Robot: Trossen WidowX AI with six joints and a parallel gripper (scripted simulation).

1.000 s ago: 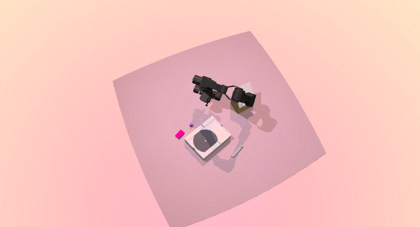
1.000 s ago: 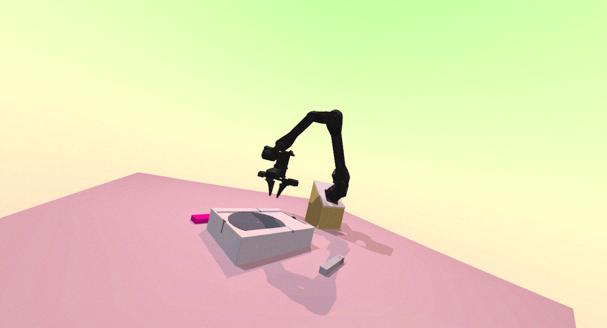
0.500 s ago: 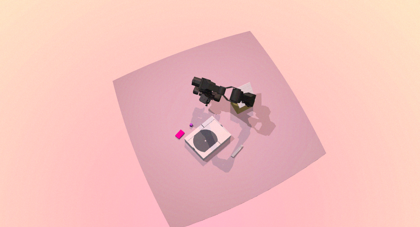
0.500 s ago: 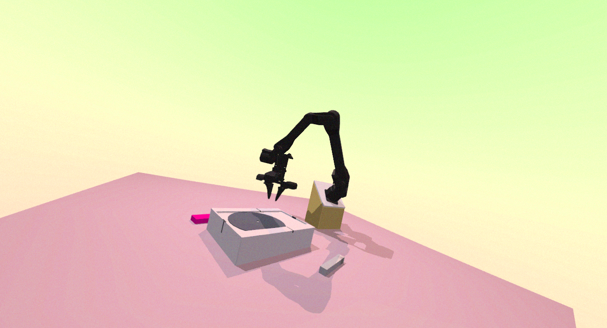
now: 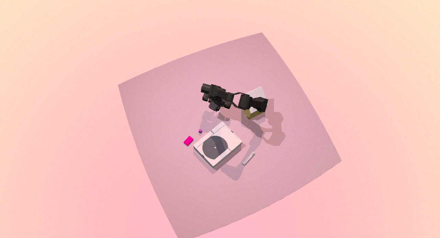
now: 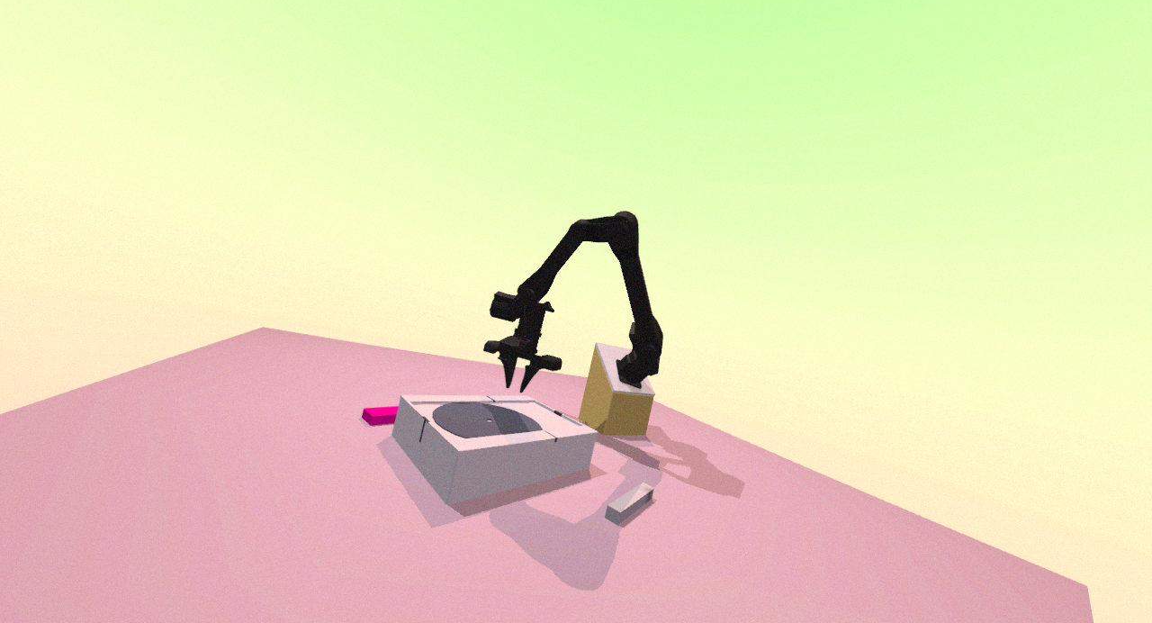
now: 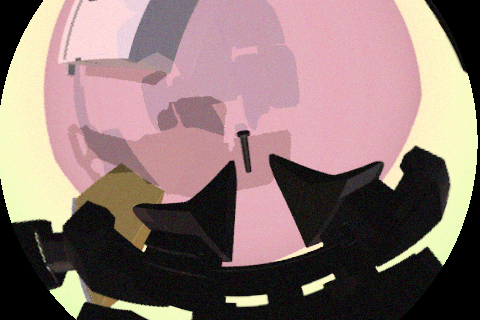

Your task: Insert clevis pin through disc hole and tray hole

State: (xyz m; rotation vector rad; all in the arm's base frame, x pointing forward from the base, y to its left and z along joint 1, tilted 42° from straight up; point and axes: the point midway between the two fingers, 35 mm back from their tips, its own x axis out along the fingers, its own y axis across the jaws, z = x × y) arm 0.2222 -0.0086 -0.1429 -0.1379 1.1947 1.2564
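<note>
Right now my gripper tip is 30 mm above the clevis pin and 10 mm past it. Also, from my gripper tip: steel tray: 260 mm to the left, 80 mm ahead, 10 mm above; then purple cube: 160 mm ahead, 130 mm to the left, 20 mm below; then grey disc: 280 mm to the left, 100 mm ahead, 20 mm above.
</note>
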